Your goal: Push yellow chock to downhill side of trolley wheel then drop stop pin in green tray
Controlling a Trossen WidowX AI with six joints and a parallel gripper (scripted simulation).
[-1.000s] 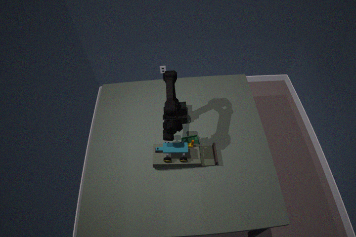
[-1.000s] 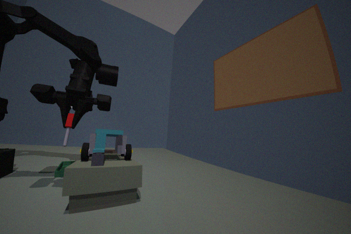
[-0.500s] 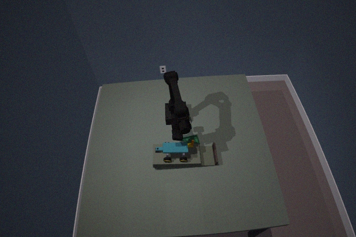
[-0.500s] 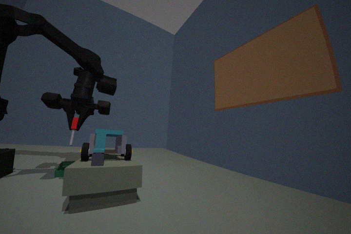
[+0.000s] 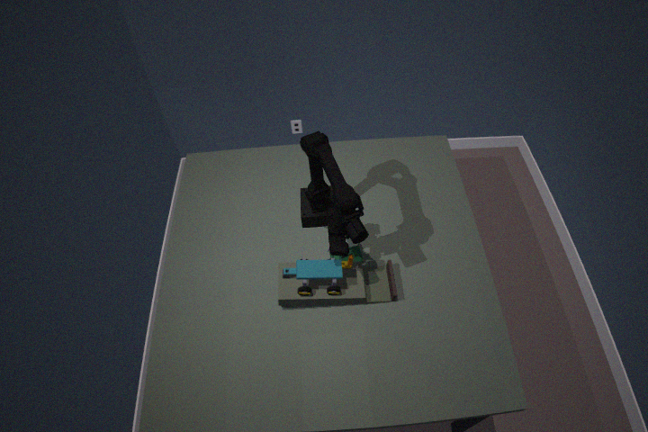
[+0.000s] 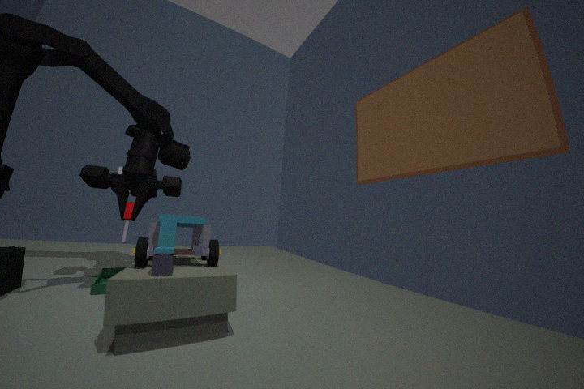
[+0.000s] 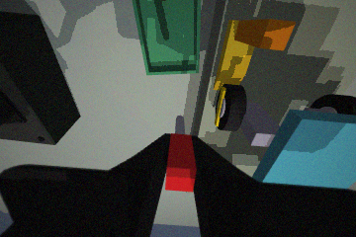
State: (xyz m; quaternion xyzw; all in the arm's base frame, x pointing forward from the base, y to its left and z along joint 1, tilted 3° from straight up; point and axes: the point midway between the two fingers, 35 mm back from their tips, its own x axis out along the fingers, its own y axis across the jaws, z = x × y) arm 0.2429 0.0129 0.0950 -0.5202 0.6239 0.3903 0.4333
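My gripper tip is 6 cm above the yellow chock, 5 cm short of it and 3 cm to the right of it. Also, from my gripper tip: blue trolley (9 cm ahead, 7 cm to the right, 3 cm below); then grey ramp (10 cm below, 9 cm ahead, 6 cm to the right); then red-headed stop pin (right at my gripper tip).
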